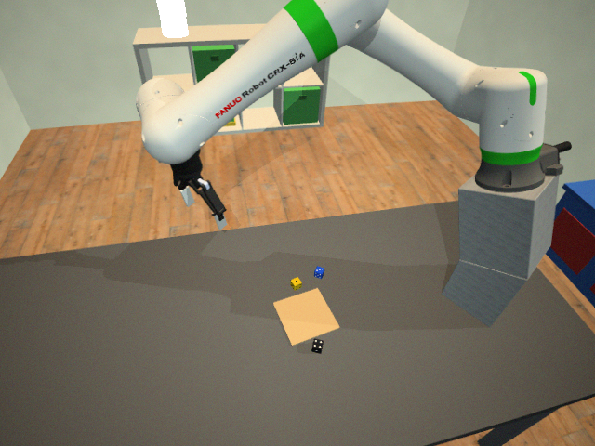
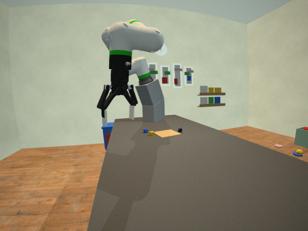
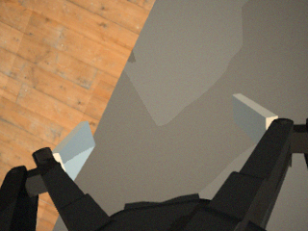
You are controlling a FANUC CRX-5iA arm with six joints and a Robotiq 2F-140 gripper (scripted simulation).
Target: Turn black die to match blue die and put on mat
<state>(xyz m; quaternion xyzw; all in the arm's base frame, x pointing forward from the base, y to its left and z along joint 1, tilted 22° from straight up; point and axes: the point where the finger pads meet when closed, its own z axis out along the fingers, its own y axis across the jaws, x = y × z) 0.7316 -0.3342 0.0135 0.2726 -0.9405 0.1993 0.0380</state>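
The blue die lies 300 mm behind my hand, 190 mm to the left of it and 150 mm below it. The rest, counted from my hand: yellow die 220 mm behind, 210 mm to the left, 150 mm below; tan mat 210 mm behind, 310 mm to the left, 160 mm below; black die 210 mm behind, 420 mm to the left, 150 mm below.
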